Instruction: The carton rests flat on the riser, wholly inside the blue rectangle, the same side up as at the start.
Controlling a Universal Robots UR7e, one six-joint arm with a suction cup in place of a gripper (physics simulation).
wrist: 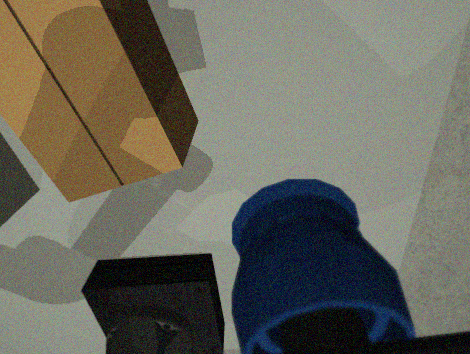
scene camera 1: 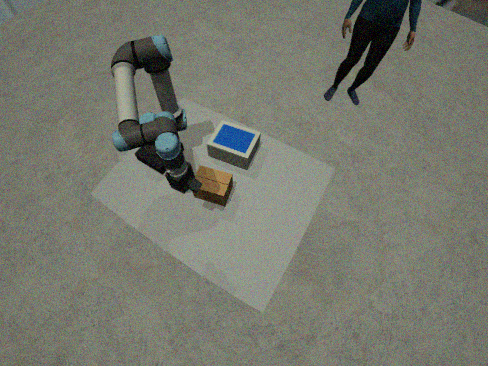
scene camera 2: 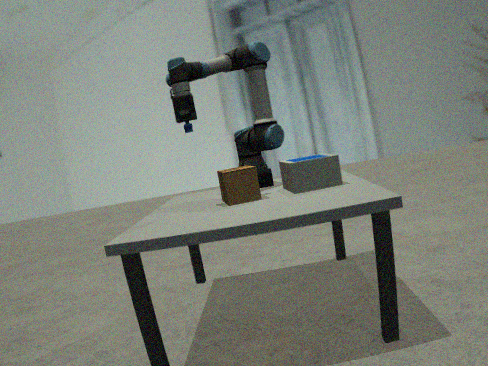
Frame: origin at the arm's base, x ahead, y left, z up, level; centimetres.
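Seen in the pictures: hand, its tool point: [wrist: 294,233] [scene camera 2: 189,132]; arm's base, origin of its link: [wrist: 152,332].
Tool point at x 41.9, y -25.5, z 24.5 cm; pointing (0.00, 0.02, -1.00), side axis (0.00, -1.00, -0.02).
Note:
Pixels of each thing's middle, then the offset from my tool point to it. Level surfaces: height alone.
- orange-brown carton, middle of its body: [wrist: 100,83] [scene camera 2: 238,184] [scene camera 1: 212,186] dx +1.5, dy +16.0, dz -24.6 cm
- pale grey riser, middle of its body: [scene camera 2: 309,172] [scene camera 1: 234,144] dx -0.6, dy +46.0, dz -25.1 cm
- blue rectangle, middle of its body: [scene camera 2: 306,158] [scene camera 1: 234,138] dx -0.6, dy +46.0, dz -19.1 cm
- table, height of its surface: dz -31.1 cm
The orange-brown carton [scene camera 1: 213,186] [scene camera 2: 240,185] [wrist: 85,100] rests upright on the table, a dark seam along its top, apart from the riser. The pale grey riser [scene camera 1: 227,155] [scene camera 2: 312,176] [wrist: 14,177] stands beside it; part of its side shows in the wrist view. The blue rectangle [scene camera 1: 234,138] [scene camera 2: 309,158] covers most of the riser's top and bears nothing. My suction cup [scene camera 2: 188,128] [wrist: 300,186] is open and empty, well above the table. It is off to the side of the carton. I cannot make out the cup in scene camera 1.
The table [scene camera 1: 260,270] [scene camera 2: 175,215] [wrist: 310,125] has its edge at the right of the wrist view. My dark base [scene camera 1: 150,158] [scene camera 2: 256,171] [wrist: 155,300] stands on the table near the riser and carton. A person [scene camera 1: 382,25] stands on the floor beyond the table.

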